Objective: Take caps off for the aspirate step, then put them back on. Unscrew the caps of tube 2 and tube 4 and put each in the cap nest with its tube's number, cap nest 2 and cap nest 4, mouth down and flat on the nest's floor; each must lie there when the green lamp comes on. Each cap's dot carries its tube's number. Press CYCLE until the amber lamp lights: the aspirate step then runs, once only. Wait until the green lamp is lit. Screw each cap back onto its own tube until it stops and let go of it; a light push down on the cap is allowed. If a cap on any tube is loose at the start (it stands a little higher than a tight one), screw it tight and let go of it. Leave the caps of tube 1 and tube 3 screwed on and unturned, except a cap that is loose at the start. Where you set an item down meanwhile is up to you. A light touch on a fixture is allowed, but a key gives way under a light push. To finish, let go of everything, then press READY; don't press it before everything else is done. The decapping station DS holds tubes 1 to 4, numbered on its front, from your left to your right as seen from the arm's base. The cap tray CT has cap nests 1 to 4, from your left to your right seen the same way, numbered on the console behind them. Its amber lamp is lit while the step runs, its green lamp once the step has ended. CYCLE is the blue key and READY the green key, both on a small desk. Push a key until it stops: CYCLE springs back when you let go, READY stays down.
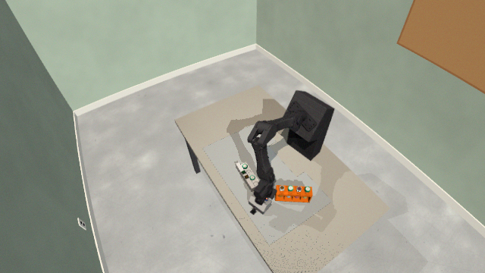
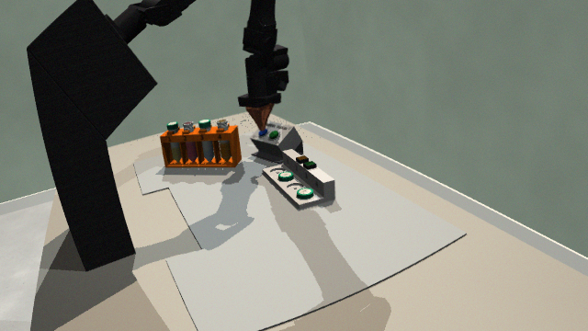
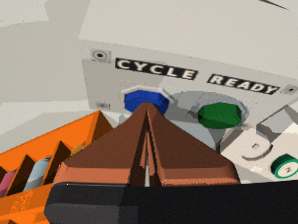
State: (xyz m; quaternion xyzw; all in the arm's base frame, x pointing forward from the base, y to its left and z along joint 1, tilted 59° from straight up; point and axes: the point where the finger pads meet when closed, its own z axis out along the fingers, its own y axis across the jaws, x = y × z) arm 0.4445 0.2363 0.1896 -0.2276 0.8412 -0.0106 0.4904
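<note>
My gripper is now 1 cm above the blue cycle key. From my hand the other things lie so: green ready key (4 cm to the right, 2 cm ahead, 1 cm below); cap 1 (25 cm behind, 4 cm to the left, 4 cm above).
</note>
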